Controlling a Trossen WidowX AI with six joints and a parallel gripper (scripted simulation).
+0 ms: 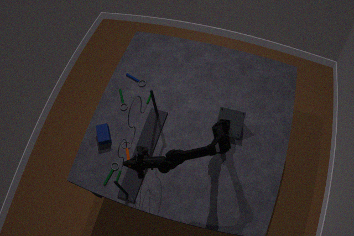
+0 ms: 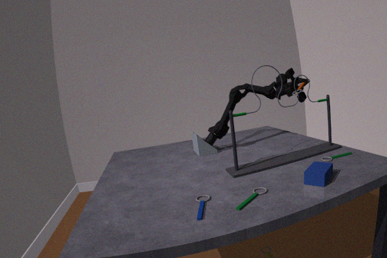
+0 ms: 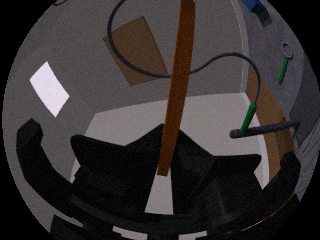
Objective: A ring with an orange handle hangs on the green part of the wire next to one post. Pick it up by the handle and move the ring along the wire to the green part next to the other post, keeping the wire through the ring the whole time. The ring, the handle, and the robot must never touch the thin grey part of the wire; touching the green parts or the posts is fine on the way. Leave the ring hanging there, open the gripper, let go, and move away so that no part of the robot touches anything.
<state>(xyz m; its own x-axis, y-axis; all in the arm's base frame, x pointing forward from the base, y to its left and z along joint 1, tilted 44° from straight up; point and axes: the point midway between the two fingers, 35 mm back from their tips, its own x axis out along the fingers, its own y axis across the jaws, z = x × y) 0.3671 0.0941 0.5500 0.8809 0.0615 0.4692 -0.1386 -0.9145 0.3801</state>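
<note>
The ring with orange handle is 80 mm to the right of my gripper tip, 30 mm below it and 10 mm ahead of it. Also, from my gripper tip: blue-handled ring: 710 mm to the right, 370 mm below, 210 mm ahead.
</note>
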